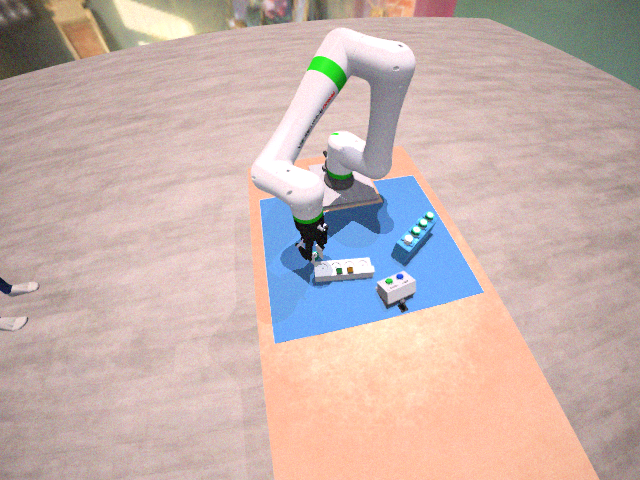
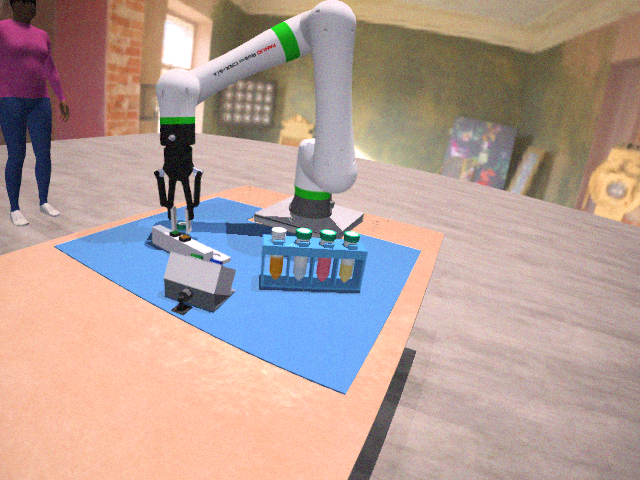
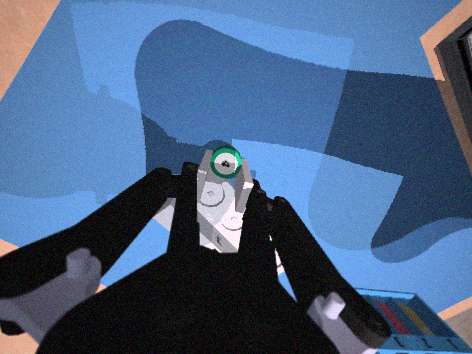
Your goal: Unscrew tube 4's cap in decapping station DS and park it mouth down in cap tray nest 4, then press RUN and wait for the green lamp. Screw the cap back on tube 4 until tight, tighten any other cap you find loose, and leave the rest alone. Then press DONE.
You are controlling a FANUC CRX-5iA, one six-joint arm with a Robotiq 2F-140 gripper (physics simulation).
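Places are measured from the arm's base along level axes (x ahead, y left, z up), in millimetres.
Pixels of known places: gripper, fingertip midpoint: (image 1: 316, 259) (image 2: 182, 231) (image 3: 224, 166); arm's base, origin of the base link: (image 1: 339, 179) (image 2: 310, 210).
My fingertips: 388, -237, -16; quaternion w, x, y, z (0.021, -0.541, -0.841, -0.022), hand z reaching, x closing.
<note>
Ahead of a thing's pixels: the offset from my fingertips to its top centre, as dx, dy, dz. "spot": to the spot under its first point. Level surfaces: height alone.
My gripper (image 1: 316, 253) (image 2: 180, 219) (image 3: 224, 166) is shut on a green cap @(-9, -5, +22) (image 3: 225, 162) (image 2: 180, 225) marked 4. It holds the cap at the far end of the white cap tray @(+72, +85, +42) (image 1: 361, 270) (image 2: 198, 249) (image 3: 213, 217), right over the end nest; I cannot tell whether the cap touches the tray. The blue tube rack @(+48, +403, +91) (image 1: 402, 251) (image 2: 312, 283) stands to the right on the blue mat @(dz -12) (image 1: 330, 310) (image 2: 289, 330). Its end tube @(spot: +89, +328, +107) (image 1: 408, 239) (image 2: 278, 233) shows a bare white top. The other three tubes carry green caps @(+36, +426, +110) (image 1: 423, 222) (image 2: 328, 235).
A grey button box @(+218, +231, +72) (image 1: 395, 291) (image 2: 198, 281) with a green and a blue button stands in front of the tray. The robot base plate (image 1: 356, 198) (image 2: 310, 214) is at the back of the mat. A person (image 2: 26, 103) stands far left, off the table.
</note>
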